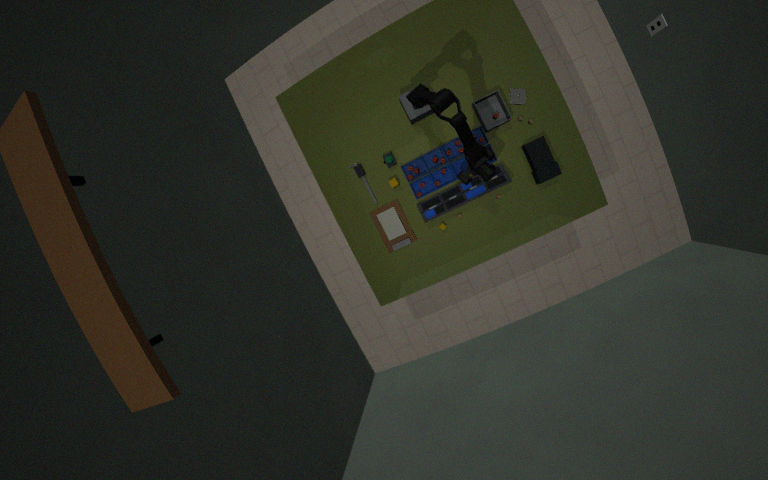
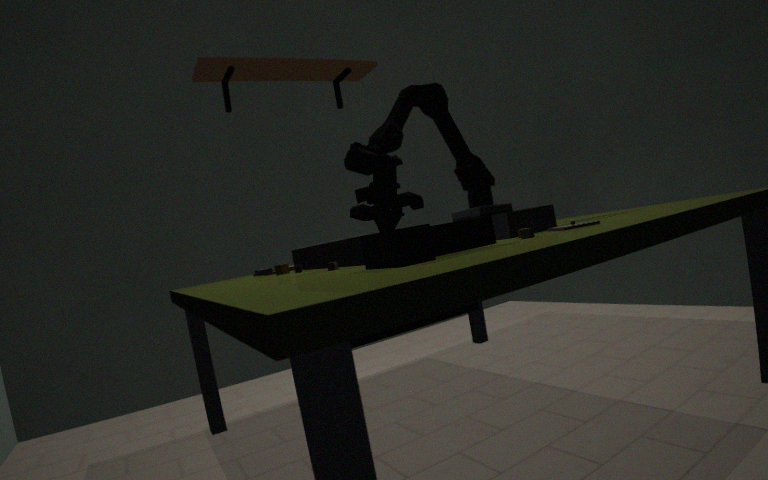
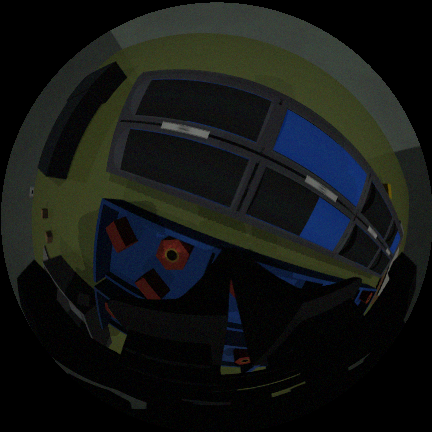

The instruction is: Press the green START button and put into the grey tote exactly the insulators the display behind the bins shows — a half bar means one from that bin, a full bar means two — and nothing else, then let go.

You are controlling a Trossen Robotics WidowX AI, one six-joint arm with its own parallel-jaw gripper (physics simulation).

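Places are measured from the arm's base along level axes (x left, y back, z up), in centimetres.
Pixels of known places: gripper, between the fingertips: (image 3: 228, 253); arm's base, origin of its link: (image 1: 418, 101) (image 2: 482, 207).
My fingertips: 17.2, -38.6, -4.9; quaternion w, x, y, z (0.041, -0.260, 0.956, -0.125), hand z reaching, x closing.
Observation:
Ahead of a thing's pixels: the offset from my fingertips to its top centre, as dx, dy, dz.
My gripper (image 3: 228, 253) (image 2: 387, 228) (image 1: 473, 175) is shut with nothing held. It hangs low over the blue bins (image 1: 430, 177) (image 3: 132, 259), at their end next to the display (image 1: 454, 195) (image 3: 189, 160). The display shows one full blue bar @(-3.3, -10.1, +2.8) (image 3: 318, 157) and one half blue bar @(-4.1, -5.6, +1.2) (image 3: 327, 223); its other panels are dark. Red insulators @(+3.3, +2.4, -0.5) (image 3: 172, 254) @(+8.5, +4.2, -0.6) (image 3: 120, 234) @(+3.8, +6.8, -0.6) (image 3: 152, 284) lie in the bin to the left of the fingers. The grey tote @(+14.8, +24.8, +1.9) (image 1: 483, 106) holds one red insulator @(+16.5, +22.5, -0.5) (image 1: 495, 114). The green START button @(-38.9, +17.6, +0.6) (image 1: 389, 159) stands left of the bins.
A black box @(+31.3, -3.7, +2.1) (image 1: 540, 159) (image 3: 76, 120) stands right of the display. A wooden tray @(-47.2, -15.0, -1.7) (image 1: 379, 224), a yellow cube @(-40.0, +5.8, +0.4) (image 1: 394, 182) and a long tool @(-55.4, +9.9, -1.5) (image 1: 367, 183) lie left of the bins. A small grey plate @(+30.0, +28.8, -1.9) (image 1: 518, 96) and small loose bits lie near the tote.

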